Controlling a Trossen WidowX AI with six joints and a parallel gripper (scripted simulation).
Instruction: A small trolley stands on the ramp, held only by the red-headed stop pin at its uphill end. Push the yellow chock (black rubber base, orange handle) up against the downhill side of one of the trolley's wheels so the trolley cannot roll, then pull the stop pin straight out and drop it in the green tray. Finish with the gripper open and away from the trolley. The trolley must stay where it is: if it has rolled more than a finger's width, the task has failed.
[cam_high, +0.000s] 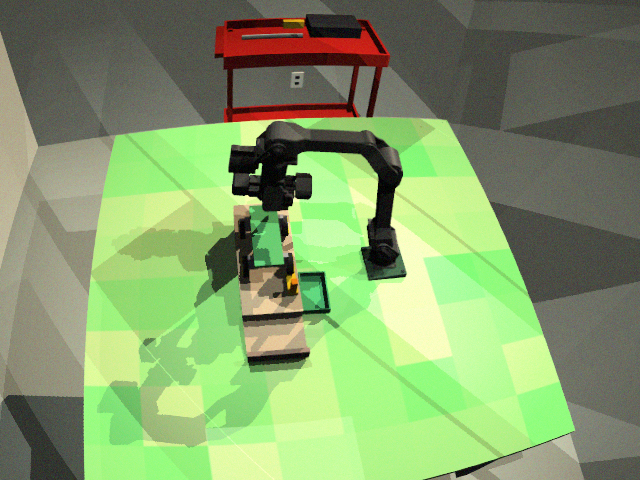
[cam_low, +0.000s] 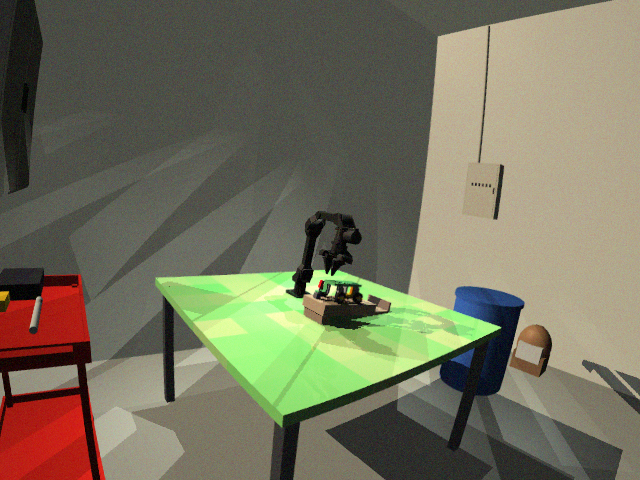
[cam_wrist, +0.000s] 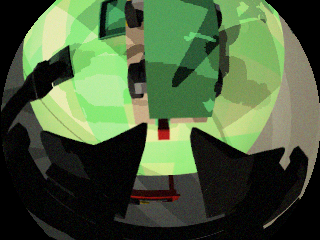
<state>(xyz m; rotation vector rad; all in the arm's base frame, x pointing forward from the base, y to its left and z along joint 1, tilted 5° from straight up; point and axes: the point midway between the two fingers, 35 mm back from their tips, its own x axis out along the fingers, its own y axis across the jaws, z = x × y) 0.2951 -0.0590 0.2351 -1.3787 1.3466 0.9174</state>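
The red-headed stop pin is 4 cm to the right of my gripper tip and 6 cm below it. The rest, counted from my gripper tip: trolley (1 cm ahead, 7 cm to the left, 8 cm below); yellow chock (5 cm behind, 17 cm to the left, 11 cm below); brown ramp (1 cm ahead, 8 cm to the left, 14 cm below).
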